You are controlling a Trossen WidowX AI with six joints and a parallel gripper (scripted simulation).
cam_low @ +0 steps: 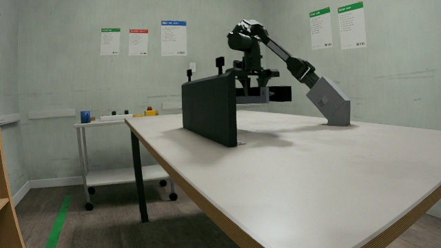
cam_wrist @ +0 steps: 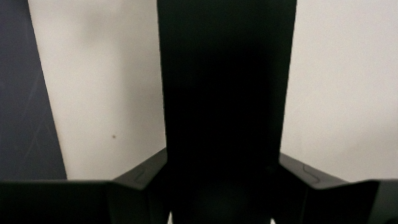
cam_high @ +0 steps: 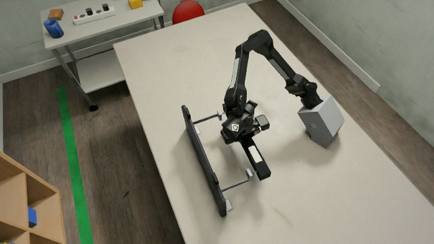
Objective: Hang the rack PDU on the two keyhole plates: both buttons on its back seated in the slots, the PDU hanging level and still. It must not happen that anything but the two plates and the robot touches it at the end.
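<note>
The rack PDU lies 20 mm to the right of my hand and 10 mm below it. Also, from my hand: panel (180 mm ahead, 20 mm to the right, 60 mm below).
</note>
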